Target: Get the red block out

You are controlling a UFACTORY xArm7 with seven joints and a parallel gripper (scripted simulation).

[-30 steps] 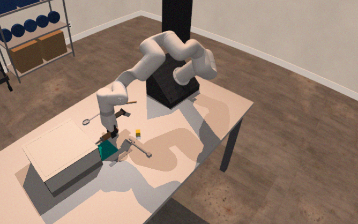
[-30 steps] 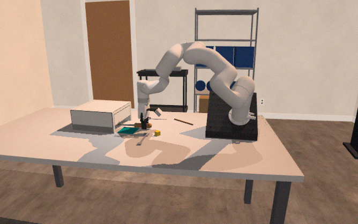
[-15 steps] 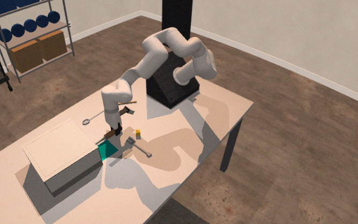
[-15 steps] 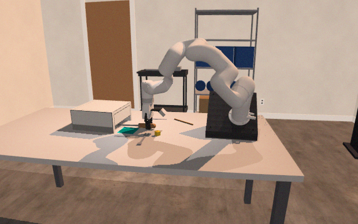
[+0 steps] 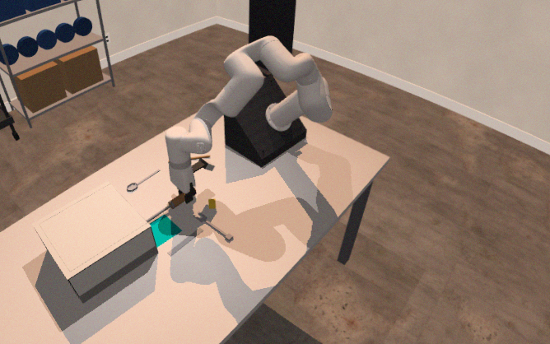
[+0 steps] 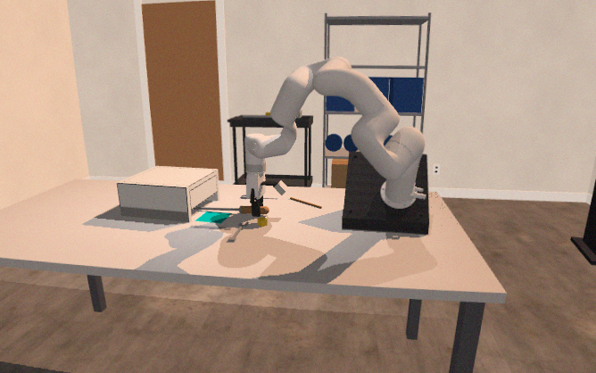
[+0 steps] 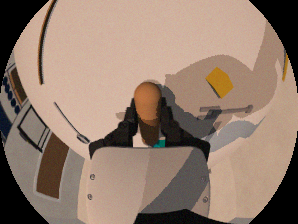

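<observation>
My gripper is now 9 cm to the right of the yellow block, 6 cm past it and 1 cm above it. Round my hand: grey wrench: 17 cm to the left, 2 cm below; then long hook tool: 15 cm ahead, 5 cm to the left, 1 cm below; then teal square: 15 cm ahead, 7 cm to the left, 2 cm below.
</observation>
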